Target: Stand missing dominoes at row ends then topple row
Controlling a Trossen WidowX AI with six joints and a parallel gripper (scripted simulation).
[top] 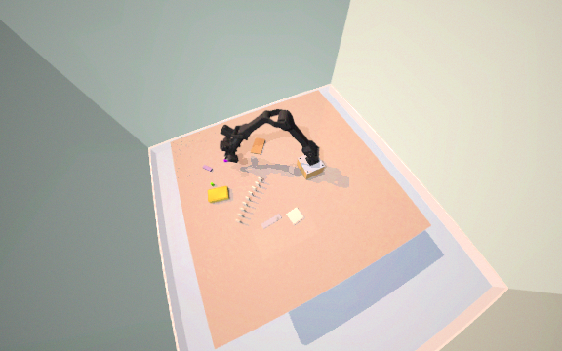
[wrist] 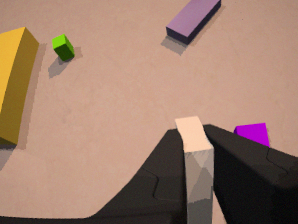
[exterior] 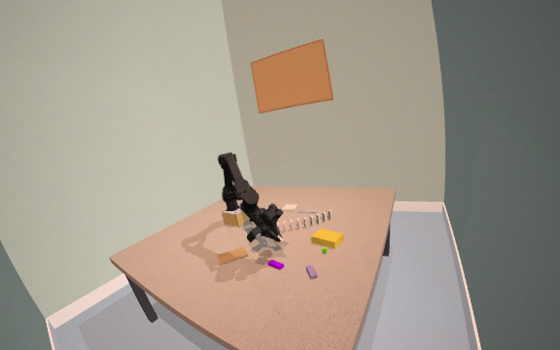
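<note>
Right now my gripper tip is 90 mm above the magenta block, 50 mm to the left of it and 10 mm past it. Round my gripper tip: lilac block (140 mm ahead, 90 mm below, 50 mm to the right); yellow block (170 mm to the left, 130 mm ahead, 80 mm below); small green cube (140 mm ahead, 80 mm to the left, 80 mm below).
</note>
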